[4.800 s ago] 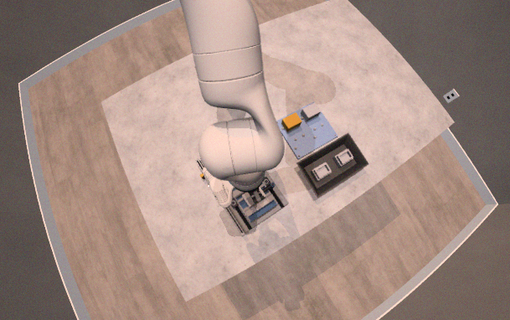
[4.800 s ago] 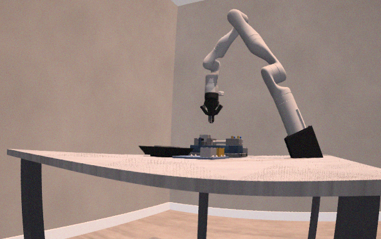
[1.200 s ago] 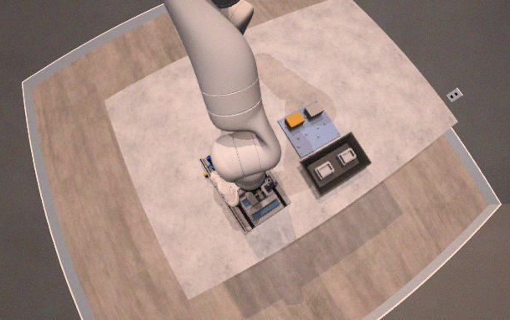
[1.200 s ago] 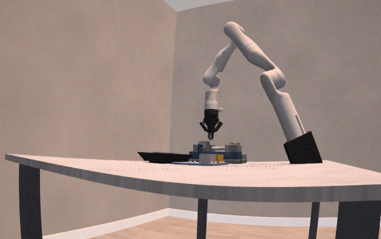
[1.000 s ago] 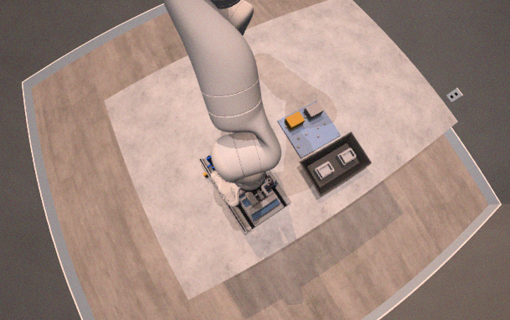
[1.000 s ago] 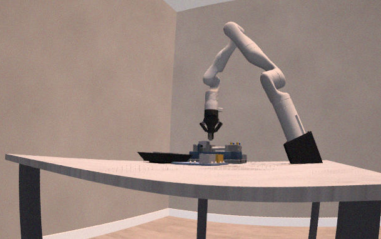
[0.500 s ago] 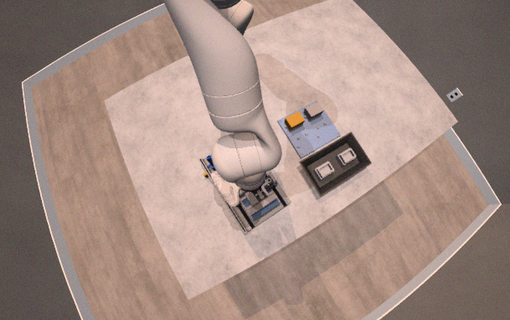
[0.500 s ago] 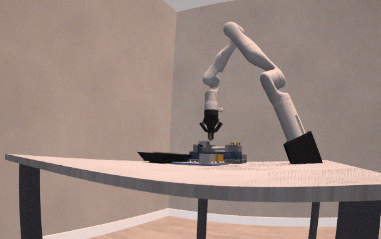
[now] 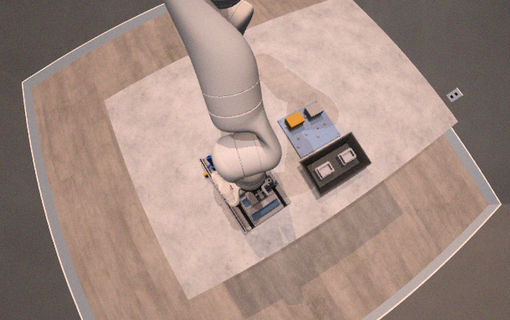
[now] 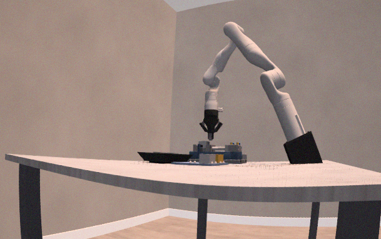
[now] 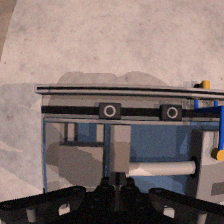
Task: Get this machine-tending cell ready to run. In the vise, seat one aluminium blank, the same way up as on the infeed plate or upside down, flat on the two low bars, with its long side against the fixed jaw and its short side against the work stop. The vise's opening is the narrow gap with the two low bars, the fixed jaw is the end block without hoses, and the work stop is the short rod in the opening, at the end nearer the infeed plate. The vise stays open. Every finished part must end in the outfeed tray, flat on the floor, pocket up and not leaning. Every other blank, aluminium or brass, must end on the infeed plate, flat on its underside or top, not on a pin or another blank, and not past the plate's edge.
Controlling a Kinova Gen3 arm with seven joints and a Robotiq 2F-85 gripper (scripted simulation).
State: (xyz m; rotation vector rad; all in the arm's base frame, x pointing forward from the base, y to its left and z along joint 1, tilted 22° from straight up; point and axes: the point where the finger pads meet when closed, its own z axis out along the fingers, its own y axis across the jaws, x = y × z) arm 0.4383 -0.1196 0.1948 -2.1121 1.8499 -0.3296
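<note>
Now: the aluminium blank 40 mm ahead of my hand and 40 mm below it. Round my hand: blue vise base (30 mm behind, 10 mm to the right, 100 mm below); then brass blank (160 mm behind, 250 mm to the left, 110 mm below).
</note>
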